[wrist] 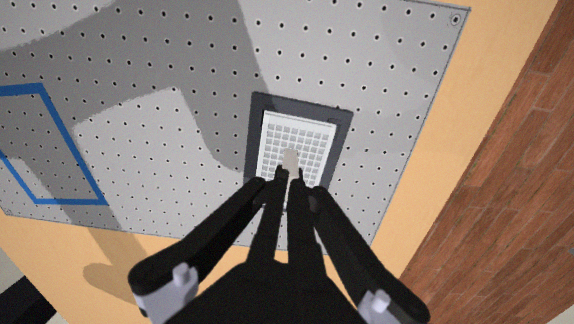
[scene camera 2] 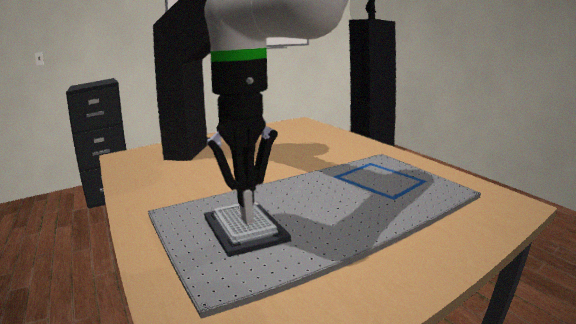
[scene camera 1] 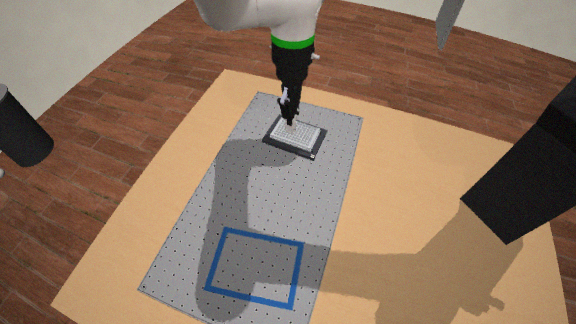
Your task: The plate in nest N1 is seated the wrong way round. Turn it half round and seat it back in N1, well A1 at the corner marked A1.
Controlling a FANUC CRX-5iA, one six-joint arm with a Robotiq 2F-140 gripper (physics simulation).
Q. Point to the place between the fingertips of my gripper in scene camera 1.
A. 290, 130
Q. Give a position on a white well plate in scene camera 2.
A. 229, 217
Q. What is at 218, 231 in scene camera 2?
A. A dark nest.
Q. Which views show my gripper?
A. The wrist view, scene camera 2 and scene camera 1: all of them.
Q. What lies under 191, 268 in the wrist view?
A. My gripper.
